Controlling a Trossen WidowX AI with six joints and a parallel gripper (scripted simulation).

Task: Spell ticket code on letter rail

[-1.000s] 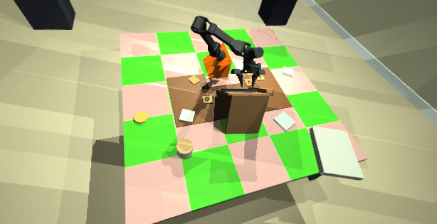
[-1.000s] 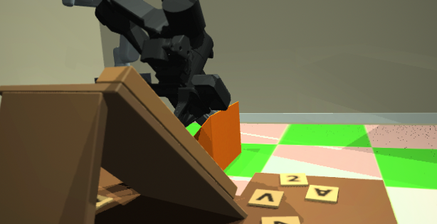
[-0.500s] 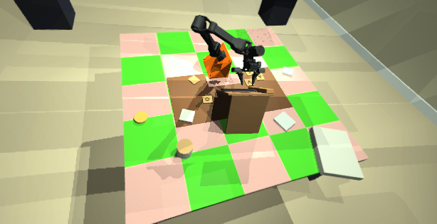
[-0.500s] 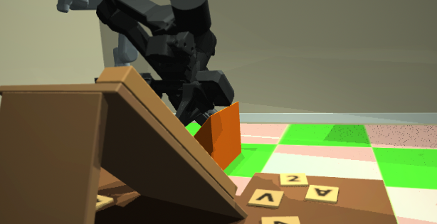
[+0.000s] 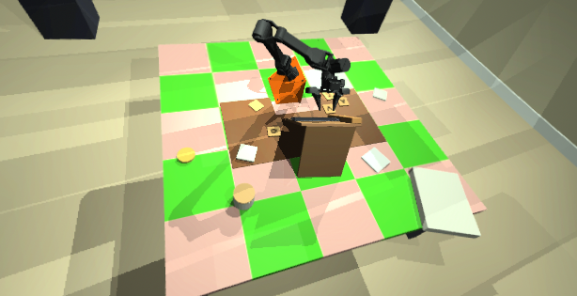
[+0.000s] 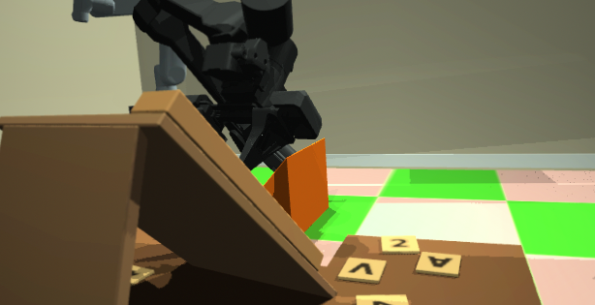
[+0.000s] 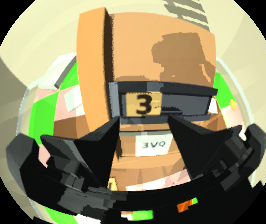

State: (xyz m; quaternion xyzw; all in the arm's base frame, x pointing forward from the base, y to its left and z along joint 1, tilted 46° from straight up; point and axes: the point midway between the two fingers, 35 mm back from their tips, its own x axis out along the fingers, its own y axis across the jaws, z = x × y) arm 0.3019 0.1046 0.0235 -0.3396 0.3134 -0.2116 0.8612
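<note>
Right now the tan tile is 3 cm ahead of my gripper tip, 1 cm to the right of it and 2 cm below it. Round my gripper tip: ticket (4 cm behind, 3 cm to the right, 10 cm below); white slab (43 cm ahead, 42 cm to the left, 16 cm below).
</note>
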